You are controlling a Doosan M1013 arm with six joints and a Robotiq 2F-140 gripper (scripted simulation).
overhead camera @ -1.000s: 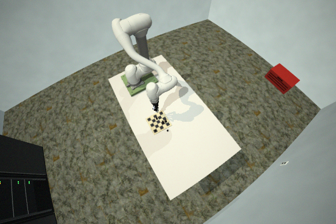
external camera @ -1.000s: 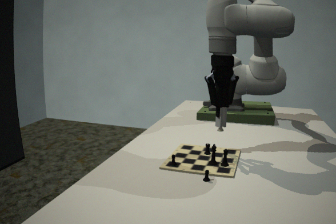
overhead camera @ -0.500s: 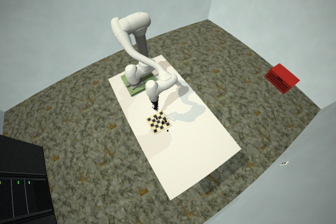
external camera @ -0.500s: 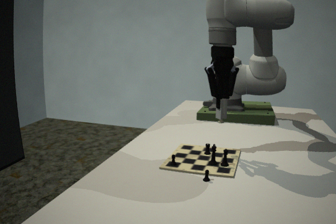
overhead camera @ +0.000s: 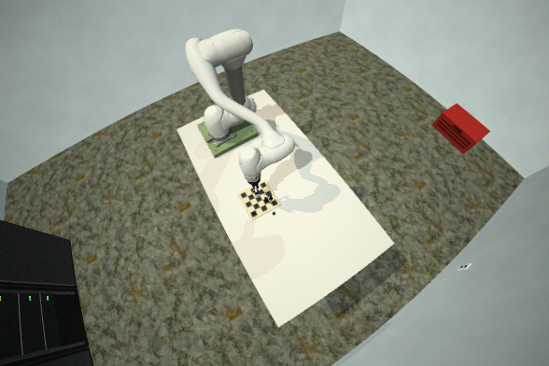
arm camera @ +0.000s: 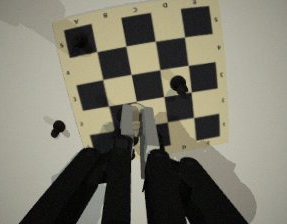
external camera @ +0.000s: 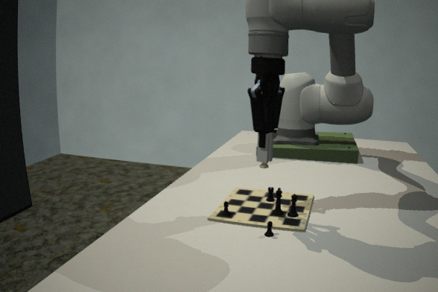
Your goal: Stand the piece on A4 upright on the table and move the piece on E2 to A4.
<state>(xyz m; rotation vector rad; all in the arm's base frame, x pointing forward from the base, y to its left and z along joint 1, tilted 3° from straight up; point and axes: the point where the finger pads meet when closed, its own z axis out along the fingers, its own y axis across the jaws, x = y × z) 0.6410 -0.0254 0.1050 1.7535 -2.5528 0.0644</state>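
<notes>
The chessboard is 150 mm below my hand, 20 mm behind it and 10 mm to the left of it. Round my hand: white piece 30 mm below; then black rook 130 mm below, 60 mm behind, 10 mm to the left.
</notes>
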